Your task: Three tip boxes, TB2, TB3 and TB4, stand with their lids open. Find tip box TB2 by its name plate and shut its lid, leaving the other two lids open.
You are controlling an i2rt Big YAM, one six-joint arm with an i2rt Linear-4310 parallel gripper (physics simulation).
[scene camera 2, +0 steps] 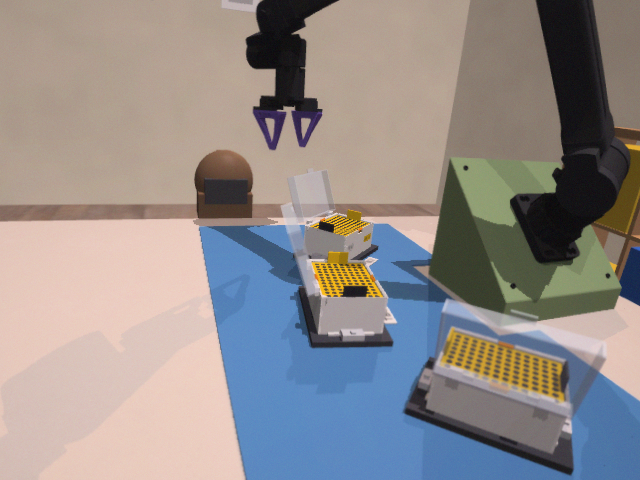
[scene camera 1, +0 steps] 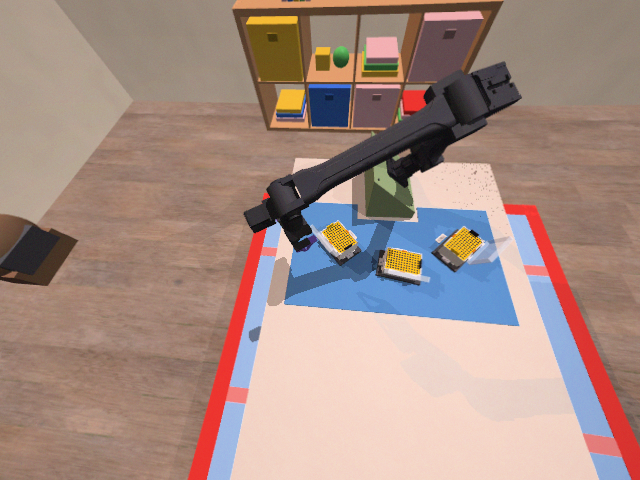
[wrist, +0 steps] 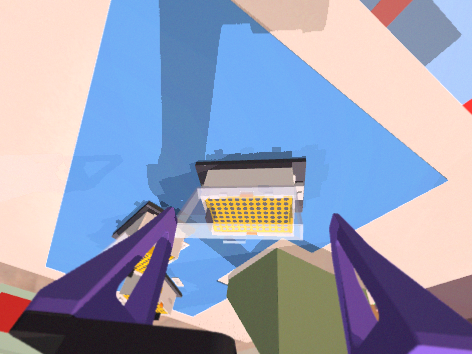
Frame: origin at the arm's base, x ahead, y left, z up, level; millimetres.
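Seen in the pictures: gripper, fingertip midpoint: point(scene camera 2: 287, 148) point(scene camera 1: 299, 238) point(wrist: 250, 216); arm's base at its link origin: point(scene camera 2: 541, 229) point(scene camera 1: 395, 173) point(wrist: 296, 344).
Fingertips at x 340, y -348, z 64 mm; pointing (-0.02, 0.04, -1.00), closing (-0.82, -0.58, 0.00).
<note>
Offsets run from my fingertips to a thing's middle. Level surfaces: height alone.
The left box, TB2 {dx -82, dy +138, dz -148 mm} point(scene camera 1: 338, 236) point(scene camera 2: 336, 243) point(wrist: 250, 178), stands on the blue mat with its clear lid {dx -33, dy +77, dz -76 mm} point(scene camera 1: 324, 244) point(scene camera 2: 311, 193) point(wrist: 192, 230) raised. The middle box {dx +3, dy +357, dz -148 mm} point(scene camera 1: 402, 260) point(scene camera 2: 353, 313) point(wrist: 143, 220) and the right box {dx -72, dy +566, dz -148 mm} point(scene camera 1: 463, 242) point(scene camera 2: 496, 410) point(wrist: 167, 291) also have raised clear lids. The boxes' name plates are too small or turned to read. My gripper point(scene camera 1: 305, 244) point(scene camera 2: 287, 148) point(wrist: 250, 216) is open and empty, fingers down, high above the mat, beside TB2's lid side. The left finger partly hides the middle and right boxes in the wrist view.
The blue mat {dz -180 mm} point(scene camera 1: 330, 294) point(scene camera 2: 273, 408) point(wrist: 120, 110) lies on the pale table {dz -184 mm} point(scene camera 1: 361, 403) point(scene camera 2: 118, 310). The green arm base point(scene camera 1: 385, 198) point(scene camera 2: 478, 227) point(wrist: 305, 295) stands behind the boxes. A shelf unit point(scene camera 1: 356, 82) stands beyond the table, and a brown chair point(scene camera 1: 56, 268) point(scene camera 2: 223, 167) to the left.
</note>
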